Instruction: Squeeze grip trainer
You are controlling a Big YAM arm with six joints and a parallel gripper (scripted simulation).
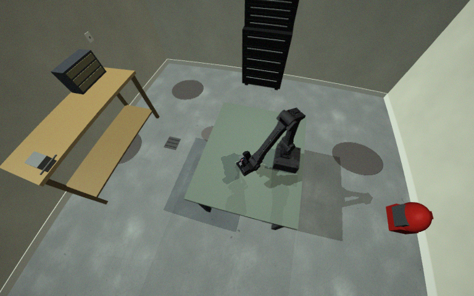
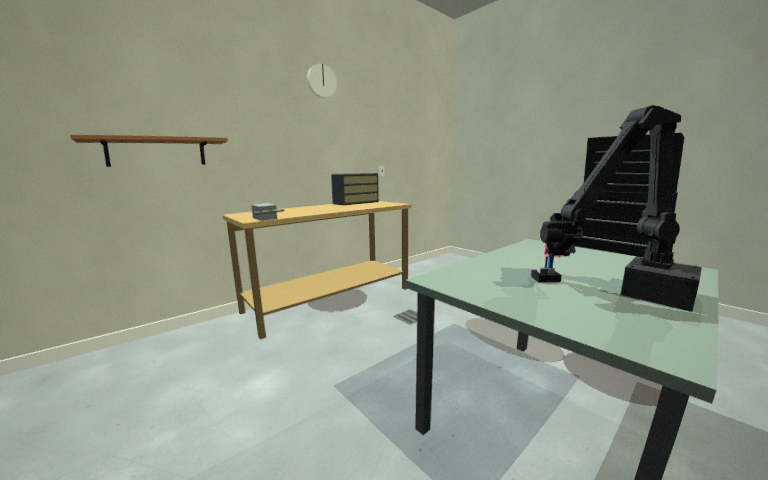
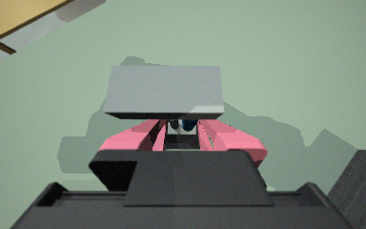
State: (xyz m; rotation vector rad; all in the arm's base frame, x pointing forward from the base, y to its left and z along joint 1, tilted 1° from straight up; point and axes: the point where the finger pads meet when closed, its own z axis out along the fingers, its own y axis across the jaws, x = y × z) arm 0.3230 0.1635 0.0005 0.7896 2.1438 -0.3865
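Right now my hand is 10 mm above the grip trainer. Round my hand: thin bar: 10 mm ahead, 10 mm to the left.
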